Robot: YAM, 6 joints.
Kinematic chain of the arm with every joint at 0, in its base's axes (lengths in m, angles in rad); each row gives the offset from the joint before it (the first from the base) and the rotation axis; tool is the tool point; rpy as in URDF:
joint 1: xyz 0 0 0.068 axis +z
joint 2: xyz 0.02 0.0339 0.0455 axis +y
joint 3: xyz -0.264 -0.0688 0 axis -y
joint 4: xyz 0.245 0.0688 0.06 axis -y
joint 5: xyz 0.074 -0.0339 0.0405 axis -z
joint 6: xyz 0.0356 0 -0.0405 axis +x
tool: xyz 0 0 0 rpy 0 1.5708 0
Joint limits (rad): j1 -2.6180..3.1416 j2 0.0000..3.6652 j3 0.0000..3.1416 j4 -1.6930..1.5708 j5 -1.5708..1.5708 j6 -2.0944..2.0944
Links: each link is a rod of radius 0.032 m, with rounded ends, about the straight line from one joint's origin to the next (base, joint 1, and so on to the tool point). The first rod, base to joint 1, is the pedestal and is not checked.
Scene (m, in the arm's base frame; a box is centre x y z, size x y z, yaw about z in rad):
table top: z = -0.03
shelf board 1: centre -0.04 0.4 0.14 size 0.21 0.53 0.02 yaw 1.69
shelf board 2: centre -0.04 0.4 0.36 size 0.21 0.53 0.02 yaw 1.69
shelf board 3: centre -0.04 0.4 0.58 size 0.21 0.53 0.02 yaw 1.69
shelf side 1: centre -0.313 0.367 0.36 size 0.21 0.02 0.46 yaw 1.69
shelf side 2: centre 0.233 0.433 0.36 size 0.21 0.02 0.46 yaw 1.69
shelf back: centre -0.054 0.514 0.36 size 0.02 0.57 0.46 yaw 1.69
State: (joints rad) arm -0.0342 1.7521 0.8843 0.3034 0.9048 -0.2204
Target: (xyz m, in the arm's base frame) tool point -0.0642 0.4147 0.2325
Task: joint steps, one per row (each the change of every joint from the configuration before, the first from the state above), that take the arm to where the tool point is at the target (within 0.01 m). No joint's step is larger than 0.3 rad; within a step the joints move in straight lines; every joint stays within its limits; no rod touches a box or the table.
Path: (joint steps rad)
1: 0.1136 -0.1435 -0.2102 0.2347 -0.2871 0.1418
2: 0.1136 -0.1434 -0.2103 0.2347 -0.2870 0.1419
3: 0.1136 -0.1435 -0.2102 0.2347 -0.2871 0.1418
4: 0.1137 -0.1435 -0.2103 0.2346 -0.2870 0.1419
5: 0.2724 0.1355 0.2284 -0.1735 0.2002 -0.1135
6: 0.2725 0.1355 0.2283 -0.1735 0.2003 -0.1135
7: 0.2725 0.1355 0.2284 -0.1735 0.2003 -0.1134
8: 0.2725 0.1354 0.2283 -0.1735 0.2002 -0.1135
9: 0.2725 0.1355 0.2283 -0.1735 0.2003 -0.1135

